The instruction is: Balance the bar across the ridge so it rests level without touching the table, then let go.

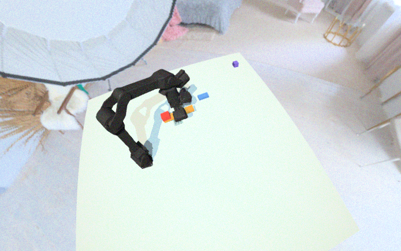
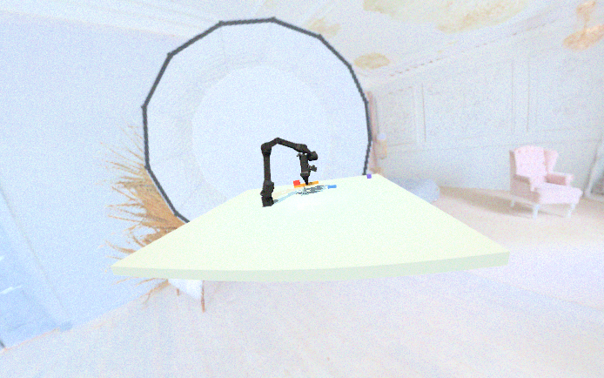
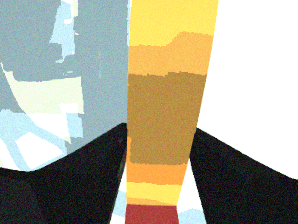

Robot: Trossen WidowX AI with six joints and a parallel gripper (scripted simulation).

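The grey-green ridge lies 3 cm behind my gripper tip and 1 cm below it. The rest, counted from my gripper tip: blue block 17 cm ahead, 12 cm to the left, 6 cm below; then purple cube 49 cm ahead, 32 cm to the left, 5 cm below.
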